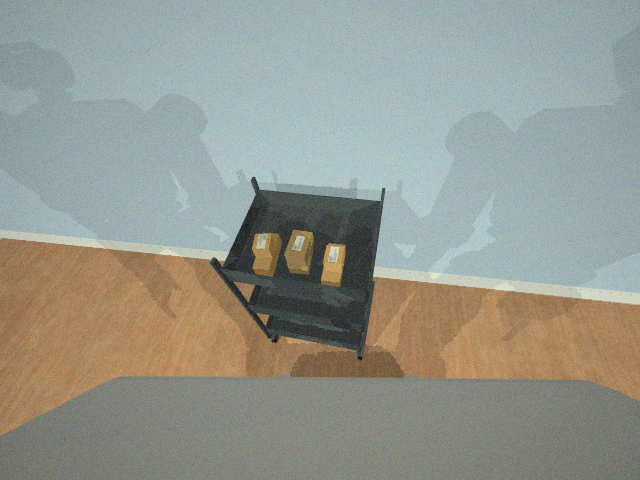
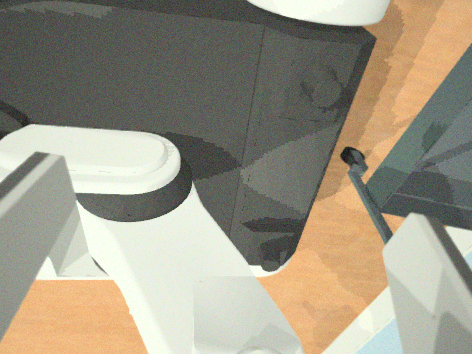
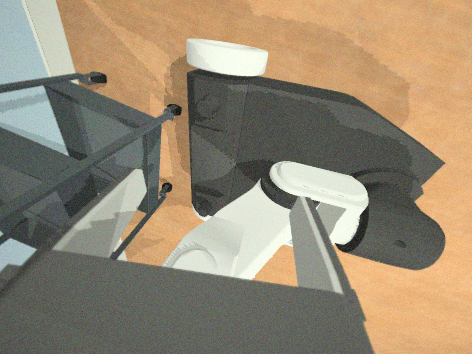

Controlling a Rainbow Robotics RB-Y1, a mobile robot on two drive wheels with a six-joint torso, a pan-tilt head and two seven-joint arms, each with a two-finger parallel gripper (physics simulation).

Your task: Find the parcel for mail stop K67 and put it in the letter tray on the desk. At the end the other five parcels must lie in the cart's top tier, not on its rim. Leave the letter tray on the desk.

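Frame: origin at the robot's base, x left, y down, z back, level; metres.
Where they show: left gripper, fingertip midpoint: (image 2: 235, 205); right gripper, fingertip midpoint: (image 3: 220, 192).
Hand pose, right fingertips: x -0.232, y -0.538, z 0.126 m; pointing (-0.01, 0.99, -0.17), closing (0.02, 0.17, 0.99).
Observation:
Things, the pixels of their top centre, and the offset from my right fingertips. Level surfaces: height alone.
- left cardboard parcel, middle of its top: (image 1: 261, 241) dx +0.466, dy -0.228, dz -0.467 m
- middle parcel, middle of its top: (image 1: 298, 243) dx +0.357, dy -0.226, dz -0.458 m
- right parcel, middle of its top: (image 1: 333, 254) dx +0.255, dy -0.228, dz -0.416 m
- wooden floor, its level: dy +0.537 m
The dark cart (image 1: 299, 282) (image 2: 430, 205) (image 3: 120, 142) stands by the wall. In its top tier lie a left cardboard parcel (image 1: 266, 249), a middle parcel (image 1: 298, 253) and a right parcel (image 1: 333, 263), with white labels too small to read. The left one has a stepped outline; I cannot tell whether it is two parcels. My left gripper (image 2: 235, 205) is open and empty, beside the cart and above the floor and my base. My right gripper (image 3: 220, 192) is open and empty, on the cart's other side. The letter tray and desk do not show.
The pale blue wall (image 1: 320, 93) rises behind the cart, with a white skirting board (image 1: 491, 284) along the wooden floor (image 1: 129, 320). Corner posts stand above the cart's top tier. My dark wheeled base (image 2: 200, 75) (image 3: 310, 125) is close to the cart's lower end.

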